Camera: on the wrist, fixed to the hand. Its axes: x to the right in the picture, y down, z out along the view.
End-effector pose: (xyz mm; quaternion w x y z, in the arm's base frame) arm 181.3 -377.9 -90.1 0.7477 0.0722 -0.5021 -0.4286
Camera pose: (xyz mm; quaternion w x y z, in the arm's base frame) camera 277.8 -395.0 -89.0 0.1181 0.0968 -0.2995 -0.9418
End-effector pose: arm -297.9 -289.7 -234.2 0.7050 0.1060 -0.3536 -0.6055
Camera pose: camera -210.3 -325.5 -259.6 0.0079 -0.0041 -0.1223 -0.9925
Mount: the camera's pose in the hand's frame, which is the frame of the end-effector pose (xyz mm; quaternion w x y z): 25.3 44.8 -83.4 0.6493 -0.2806 -0.1911 -0.6805
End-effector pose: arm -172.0 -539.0 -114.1 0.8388 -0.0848 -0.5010 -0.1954
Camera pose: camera -75.5 -532.6 -129.9 0.2921 0.0132 -0.4885 -0.8221
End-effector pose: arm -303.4 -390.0 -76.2 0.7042 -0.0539 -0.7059 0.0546
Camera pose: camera -220.1 -341.8 -57.9 0.3444 0.2582 -0.6449 -0.6315
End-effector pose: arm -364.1 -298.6 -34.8 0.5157 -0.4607 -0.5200 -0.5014
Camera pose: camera -314.4 -379.4 -10.4 0.2350 0.1858 0.6090 0.7344
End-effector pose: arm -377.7 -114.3 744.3 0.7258 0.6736 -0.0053 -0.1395
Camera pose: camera -328.3 -35.8 775.9 0.5643 0.2107 0.3554 -0.7147
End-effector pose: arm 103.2 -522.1 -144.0 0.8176 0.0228 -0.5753 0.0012
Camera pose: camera 188.9 -474.7 -146.7 0.4282 0.1771 -0.5146 -0.7214
